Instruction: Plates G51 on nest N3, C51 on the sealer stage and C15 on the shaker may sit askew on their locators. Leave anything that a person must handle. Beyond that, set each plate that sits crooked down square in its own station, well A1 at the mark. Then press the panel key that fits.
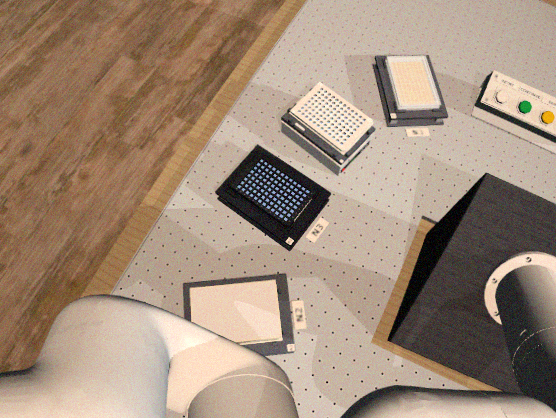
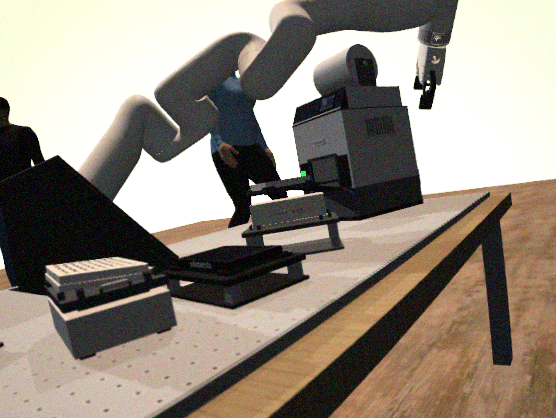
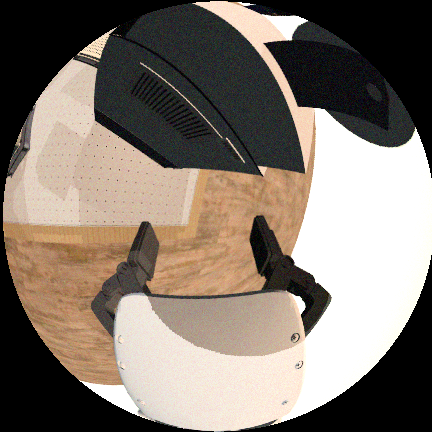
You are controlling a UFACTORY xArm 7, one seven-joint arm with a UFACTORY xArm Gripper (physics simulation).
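My gripper [image 2: 422, 97] [image 3: 201, 230] is open and empty, high beyond the sealer [image 2: 380, 145]. Plate G51 [image 1: 275, 190] [image 2: 230, 256], black with blue wells, lies on nest N3 [image 1: 281, 237] [image 2: 230, 296]; whether it sits slightly askew is hard to tell. Plate C15 [image 1: 332, 117] [image 2: 97, 267], cream with dark wells, lies on the shaker [image 1: 307, 146] [image 2: 120, 320]; its exact seating is unclear. The sealer stage [image 2: 280, 186] juts out dark beside a green light; C51 cannot be made out on it. The key panel [image 1: 510, 111] shows white, green and amber keys.
A pale plate [image 1: 235, 310] [image 2: 290, 210] lies on nest N2, partly behind the arm. Another plate [image 1: 412, 82] lies on nest N1 [image 1: 417, 116]. The dark arm pedestal [image 1: 450, 260] [image 2: 65, 220] rises from the table. Two people [image 2: 237, 117] [image 2: 15, 145] stand behind.
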